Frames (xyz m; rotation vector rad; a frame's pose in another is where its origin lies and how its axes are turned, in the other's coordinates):
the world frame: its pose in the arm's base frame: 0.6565 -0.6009 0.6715 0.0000 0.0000 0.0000
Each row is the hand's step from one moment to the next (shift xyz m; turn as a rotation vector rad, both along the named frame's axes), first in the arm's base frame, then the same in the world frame.
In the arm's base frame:
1: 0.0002 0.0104 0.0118 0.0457 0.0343 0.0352
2: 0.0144 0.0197 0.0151 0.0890 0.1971 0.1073
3: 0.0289 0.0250 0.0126 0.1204 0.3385 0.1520
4: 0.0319 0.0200 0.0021 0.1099 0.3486 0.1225
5: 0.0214 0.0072 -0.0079 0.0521 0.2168 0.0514
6: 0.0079 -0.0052 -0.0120 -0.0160 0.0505 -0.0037
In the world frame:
1: 0.0002 0.0104 0.0118 0.0457 0.0343 0.0352
2: 0.0144 0.0197 0.0151 0.0890 0.1971 0.1073
3: 0.0289 0.0250 0.0126 0.1204 0.3385 0.1520
4: 0.0319 0.0200 0.0021 0.1099 0.3486 0.1225
5: 0.0214 0.0072 -0.0079 0.0521 0.2168 0.0514
6: 0.0079 -0.0052 -0.0120 -0.0160 0.0505 -0.0037

